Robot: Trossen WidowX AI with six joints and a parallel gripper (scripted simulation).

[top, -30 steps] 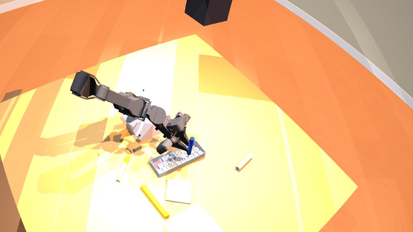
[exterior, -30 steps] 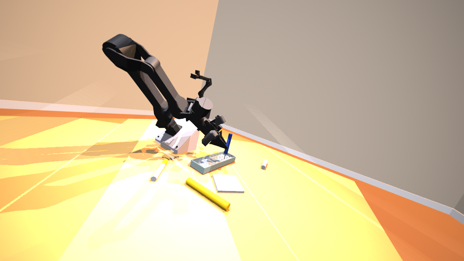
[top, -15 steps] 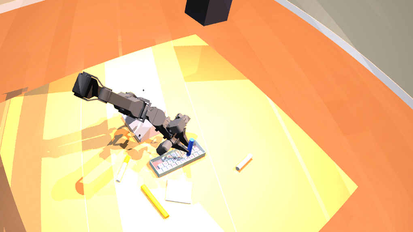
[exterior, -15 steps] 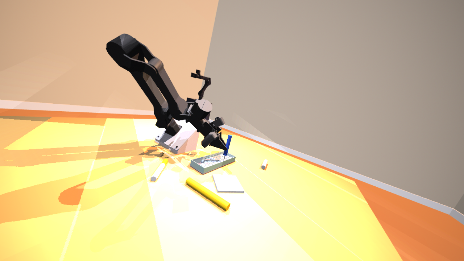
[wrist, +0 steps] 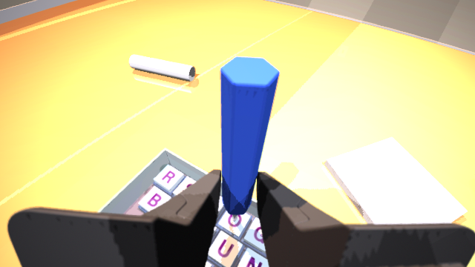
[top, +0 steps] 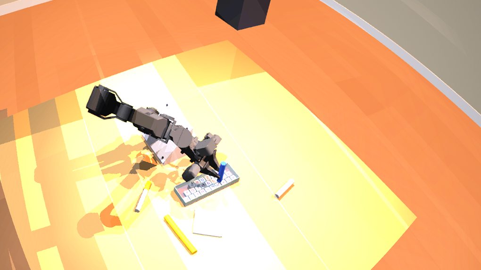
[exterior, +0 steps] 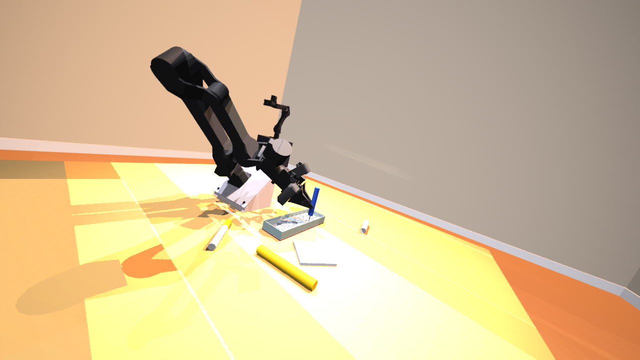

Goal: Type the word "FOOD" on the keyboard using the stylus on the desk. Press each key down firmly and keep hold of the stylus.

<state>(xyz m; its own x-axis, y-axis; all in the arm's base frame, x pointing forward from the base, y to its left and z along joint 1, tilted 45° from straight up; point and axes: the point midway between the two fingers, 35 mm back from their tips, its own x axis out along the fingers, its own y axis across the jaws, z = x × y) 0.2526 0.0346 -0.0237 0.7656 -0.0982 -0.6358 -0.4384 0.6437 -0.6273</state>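
The white pad lies 9 cm ahead of my gripper tip, 12 cm to the right of it and 7 cm below it. Also, from my gripper tip: white cylinder 14 cm ahead, 19 cm to the left, 6 cm below; blue stylus 2 cm below; yellow cylinder 8 cm ahead, 22 cm to the right, 6 cm below.
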